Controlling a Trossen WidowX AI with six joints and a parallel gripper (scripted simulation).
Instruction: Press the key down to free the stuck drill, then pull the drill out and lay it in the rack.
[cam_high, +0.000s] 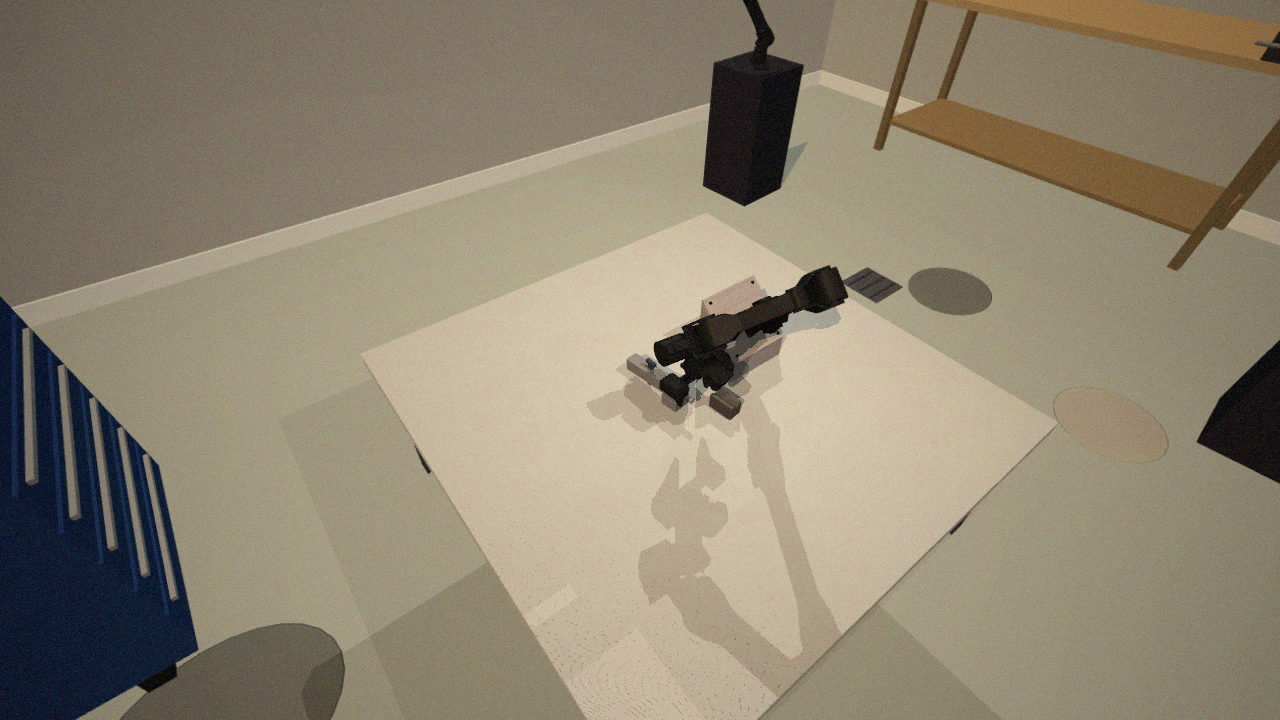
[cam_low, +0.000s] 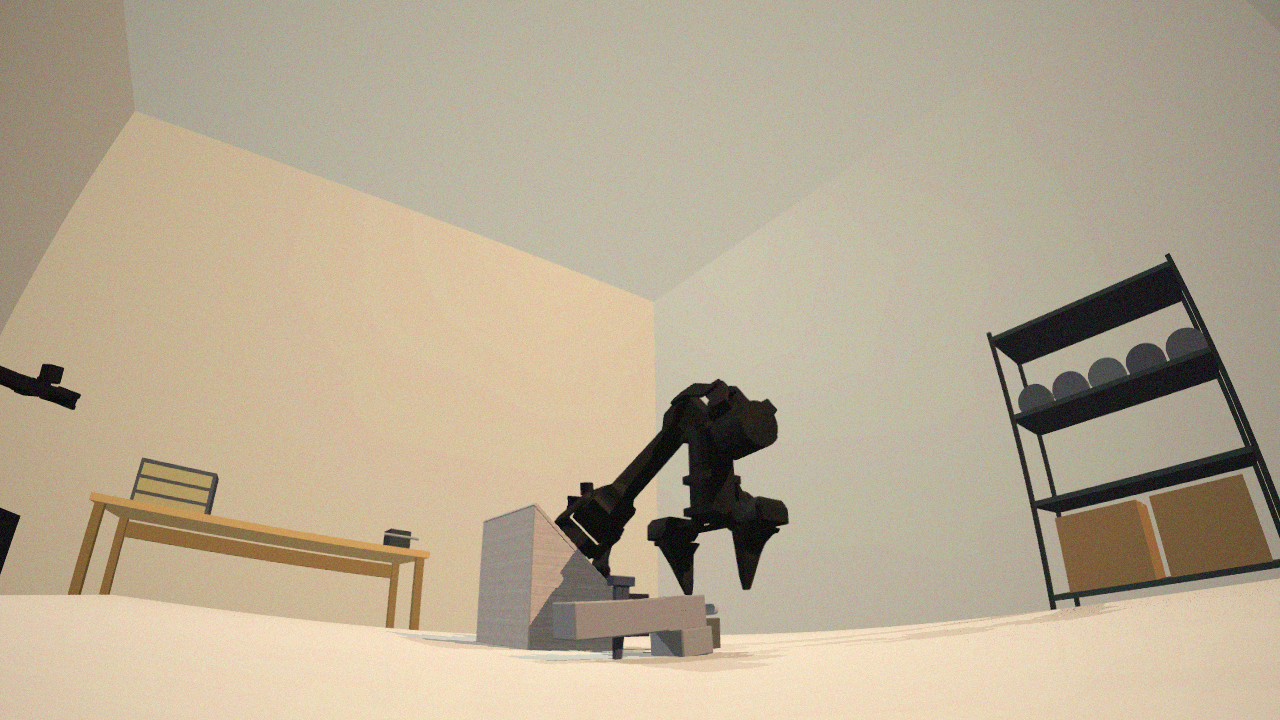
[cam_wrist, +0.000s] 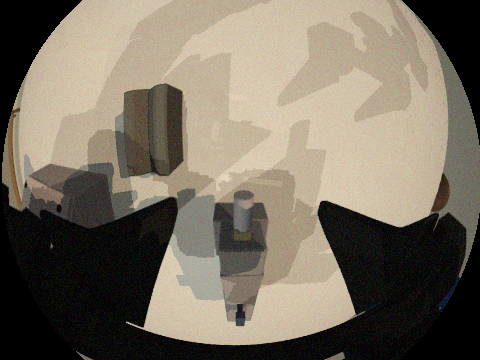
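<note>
Right now the drill is 6 cm to the right of my gripper tip and 2 cm below it. From my gripper tip the other things lie so: small dark grey block (8 cm behind, 5 cm below, 4 cm to the left); dark key (15 cm to the right, 2 cm below).
</note>
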